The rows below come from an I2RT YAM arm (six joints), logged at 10 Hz.
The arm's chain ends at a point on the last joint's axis. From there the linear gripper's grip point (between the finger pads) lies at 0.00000 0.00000 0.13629 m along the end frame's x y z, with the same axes.
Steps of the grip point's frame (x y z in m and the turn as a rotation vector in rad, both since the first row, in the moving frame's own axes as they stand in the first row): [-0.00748 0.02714 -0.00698 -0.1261 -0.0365 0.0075]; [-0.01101 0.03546 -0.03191 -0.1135 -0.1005 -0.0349]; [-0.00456 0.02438 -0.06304 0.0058 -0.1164 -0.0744]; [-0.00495 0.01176 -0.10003 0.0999 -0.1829 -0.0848]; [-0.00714 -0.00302 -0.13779 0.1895 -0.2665 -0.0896]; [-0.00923 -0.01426 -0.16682 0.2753 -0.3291 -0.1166]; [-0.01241 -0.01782 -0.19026 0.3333 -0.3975 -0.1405]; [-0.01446 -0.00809 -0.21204 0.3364 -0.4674 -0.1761]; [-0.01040 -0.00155 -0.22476 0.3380 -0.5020 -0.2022]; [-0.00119 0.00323 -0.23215 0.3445 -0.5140 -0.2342]
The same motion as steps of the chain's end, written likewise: [-0.00246 0.01002 -0.00581 -0.1261 -0.0365 0.0075]; [0.00236 0.01981 -0.03035 -0.1135 -0.1005 -0.0349]; [0.01128 0.02458 -0.06212 0.0058 -0.1164 -0.0744]; [0.02034 0.02421 -0.09708 0.0999 -0.1829 -0.0848]; [0.02964 0.02070 -0.13057 0.1895 -0.2665 -0.0896]; [0.03631 0.01946 -0.15448 0.2753 -0.3291 -0.1166]; [0.04231 0.02173 -0.17236 0.3333 -0.3975 -0.1405]; [0.04938 0.02960 -0.19012 0.3364 -0.4674 -0.1761]; [0.05797 0.03477 -0.20064 0.3380 -0.5020 -0.2022]; [0.06916 0.03892 -0.20700 0.3445 -0.5140 -0.2342]
